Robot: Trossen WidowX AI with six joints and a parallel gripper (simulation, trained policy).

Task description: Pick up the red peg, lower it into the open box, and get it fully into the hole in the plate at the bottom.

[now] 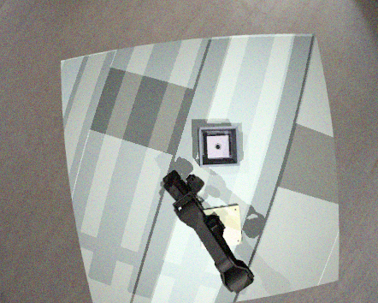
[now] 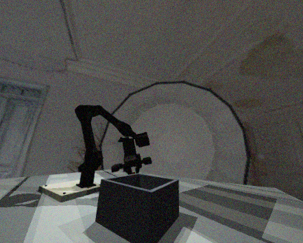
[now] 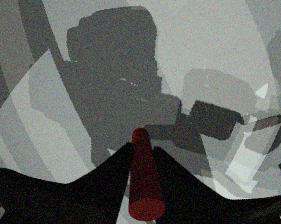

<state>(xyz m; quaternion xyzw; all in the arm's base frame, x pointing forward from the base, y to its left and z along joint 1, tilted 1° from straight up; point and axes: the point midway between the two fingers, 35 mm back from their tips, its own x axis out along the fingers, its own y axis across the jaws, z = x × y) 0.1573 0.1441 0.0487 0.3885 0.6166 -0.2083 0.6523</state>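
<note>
Right now my gripper tip is 170 mm short of the dark box, 150 mm to the left of it and 10 mm above it. From my gripper tip the other things lie so: red peg (10 mm above).
</note>
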